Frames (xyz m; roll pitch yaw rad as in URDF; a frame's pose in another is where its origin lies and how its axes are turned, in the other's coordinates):
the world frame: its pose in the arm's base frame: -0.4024 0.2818 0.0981 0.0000 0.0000 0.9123
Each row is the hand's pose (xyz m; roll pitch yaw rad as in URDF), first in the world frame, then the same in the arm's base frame.
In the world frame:
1: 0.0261 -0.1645 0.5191 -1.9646 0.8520 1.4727
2: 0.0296 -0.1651 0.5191 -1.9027 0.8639 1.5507
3: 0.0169 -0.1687 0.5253 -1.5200 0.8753 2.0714
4: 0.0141 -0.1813 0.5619 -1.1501 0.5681 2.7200
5: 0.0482 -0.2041 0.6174 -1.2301 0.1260 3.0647
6: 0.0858 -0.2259 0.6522 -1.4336 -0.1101 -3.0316
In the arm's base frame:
1: -0.2563 0.2018 0.6172 -1.9646 0.8520 2.3850
2: -0.2537 0.2042 0.6172 -1.9027 0.8639 2.4630
3: -0.2586 0.1919 0.6234 -1.5200 0.8753 2.9837
4: -0.2504 0.1820 0.6600 -1.1501 0.5681 -2.6509
5: -0.2115 0.1950 0.7155 -1.2301 0.1260 -2.3062
6: -0.1712 0.2114 0.7503 -1.4336 -0.1101 -2.1193

